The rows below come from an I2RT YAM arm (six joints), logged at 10 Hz.
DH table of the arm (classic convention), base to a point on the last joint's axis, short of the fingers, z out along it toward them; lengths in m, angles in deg. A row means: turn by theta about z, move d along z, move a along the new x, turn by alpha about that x. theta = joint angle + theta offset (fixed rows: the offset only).
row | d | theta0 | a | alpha
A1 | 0.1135 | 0 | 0.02 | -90
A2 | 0 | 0 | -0.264 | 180
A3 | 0 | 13.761 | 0.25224 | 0
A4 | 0 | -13.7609 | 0.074 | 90
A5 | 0 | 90 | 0 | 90
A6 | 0.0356 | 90 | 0 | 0
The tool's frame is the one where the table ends.
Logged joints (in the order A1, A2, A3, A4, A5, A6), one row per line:
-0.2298, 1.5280, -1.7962, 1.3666, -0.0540, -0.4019
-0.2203, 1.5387, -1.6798, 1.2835, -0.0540, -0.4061
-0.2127, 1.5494, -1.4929, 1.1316, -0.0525, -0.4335
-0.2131, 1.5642, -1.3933, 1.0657, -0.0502, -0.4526
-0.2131, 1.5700, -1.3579, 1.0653, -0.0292, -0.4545
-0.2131, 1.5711, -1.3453, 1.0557, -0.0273, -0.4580
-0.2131, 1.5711, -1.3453, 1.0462, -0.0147, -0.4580
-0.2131, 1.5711, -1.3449, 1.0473, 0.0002, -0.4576
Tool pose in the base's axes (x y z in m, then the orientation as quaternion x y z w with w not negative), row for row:
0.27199, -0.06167, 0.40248, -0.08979, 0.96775, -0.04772, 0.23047
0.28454, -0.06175, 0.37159, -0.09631, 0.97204, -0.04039, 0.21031
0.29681, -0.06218, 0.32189, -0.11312, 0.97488, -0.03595, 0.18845
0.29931, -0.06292, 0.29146, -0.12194, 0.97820, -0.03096, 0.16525
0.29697, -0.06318, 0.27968, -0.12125, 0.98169, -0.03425, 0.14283
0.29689, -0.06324, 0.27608, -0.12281, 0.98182, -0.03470, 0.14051
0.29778, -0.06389, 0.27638, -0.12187, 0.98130, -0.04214, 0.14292
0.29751, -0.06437, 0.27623, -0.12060, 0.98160, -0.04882, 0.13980
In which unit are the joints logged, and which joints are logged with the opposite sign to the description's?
The joints are logged in radians. Opposite sign: A3, A4.
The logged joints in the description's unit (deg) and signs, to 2 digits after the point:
-13.17, 87.55, 102.91, -78.30, -3.09, -23.03
-12.62, 88.16, 96.25, -73.54, -3.09, -23.27
-12.19, 88.77, 85.54, -64.84, -3.01, -24.84
-12.21, 89.62, 79.83, -61.06, -2.88, -25.93
-12.21, 89.95, 77.80, -61.04, -1.67, -26.04
-12.21, 90.02, 77.08, -60.49, -1.56, -26.24
-12.21, 90.02, 77.08, -59.94, -0.84, -26.24
-12.21, 90.02, 77.06, -60.01, 0.01, -26.22

